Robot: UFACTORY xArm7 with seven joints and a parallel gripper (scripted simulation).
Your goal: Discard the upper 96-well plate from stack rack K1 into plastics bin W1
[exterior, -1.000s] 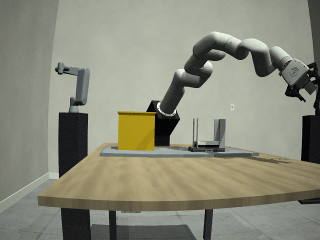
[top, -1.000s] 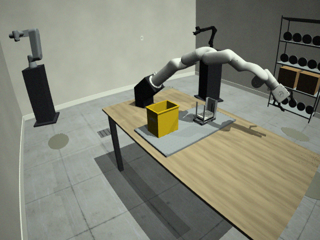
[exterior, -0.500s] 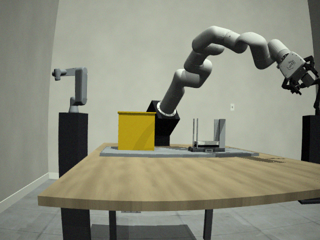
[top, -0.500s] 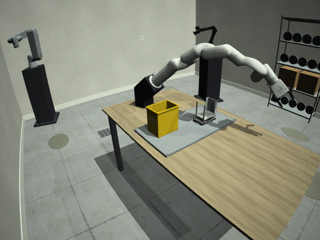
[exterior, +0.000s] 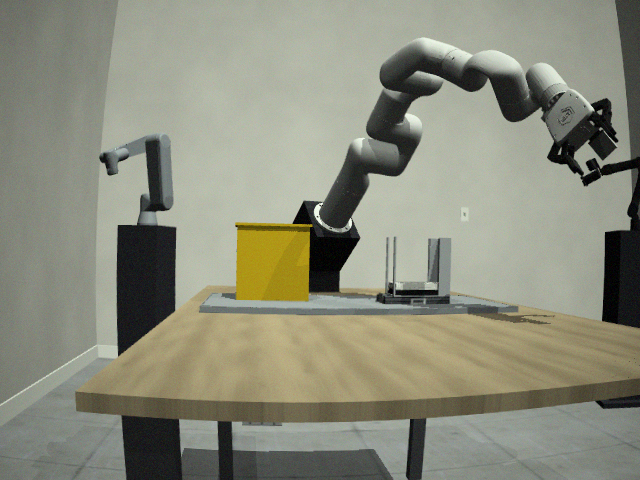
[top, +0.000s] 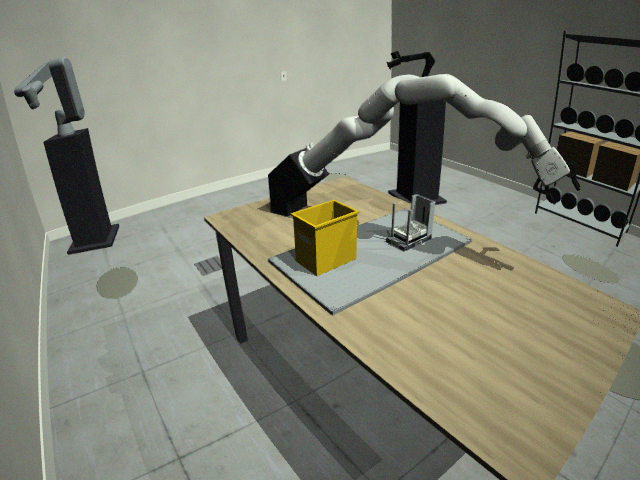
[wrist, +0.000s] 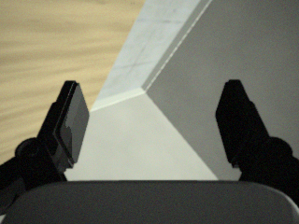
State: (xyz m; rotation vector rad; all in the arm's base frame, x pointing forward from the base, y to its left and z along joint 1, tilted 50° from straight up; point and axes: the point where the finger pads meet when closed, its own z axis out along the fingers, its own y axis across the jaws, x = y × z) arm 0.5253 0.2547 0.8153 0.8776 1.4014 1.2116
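Now: the white 96-well plate 41 cm behind my hand, 33 cm to the right of it and 26 cm below it. Round my hand: yellow plastics bin W1 (68 cm to the right, 38 cm behind, 21 cm below); then dark plate (41 cm behind, 33 cm to the right, 27 cm below).
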